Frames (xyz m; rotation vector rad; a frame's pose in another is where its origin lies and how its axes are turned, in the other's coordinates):
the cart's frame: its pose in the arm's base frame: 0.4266 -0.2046 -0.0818 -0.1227 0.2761 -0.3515
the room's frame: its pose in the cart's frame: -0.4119 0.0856 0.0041 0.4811 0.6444 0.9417
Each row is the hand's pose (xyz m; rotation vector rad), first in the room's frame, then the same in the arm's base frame.
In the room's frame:
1: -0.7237 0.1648 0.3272 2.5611 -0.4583 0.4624
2: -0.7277 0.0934 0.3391 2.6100 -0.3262 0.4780
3: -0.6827 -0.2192 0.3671 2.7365 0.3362 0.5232
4: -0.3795 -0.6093 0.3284 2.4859 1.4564 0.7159
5: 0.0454 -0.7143 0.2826 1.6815 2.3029 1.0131
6: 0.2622 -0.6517 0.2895 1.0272 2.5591 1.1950
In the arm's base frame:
1: -0.1030 -0.4044 0.6732 -2.9777 -0.4050 0.6617
2: -0.0830 -0.4622 0.6342 -2.8968 -0.5075 0.6174
3: 0.0213 -0.6692 0.4179 -2.4887 -0.9458 0.4139
4: 0.2355 -0.7521 -0.0213 -1.7719 -1.4495 -0.0838
5: 0.4632 -0.5501 -0.3390 -1.0545 -1.7029 -0.7106
6: 0.5827 -0.3714 -0.4080 -0.6368 -1.7443 -1.1200

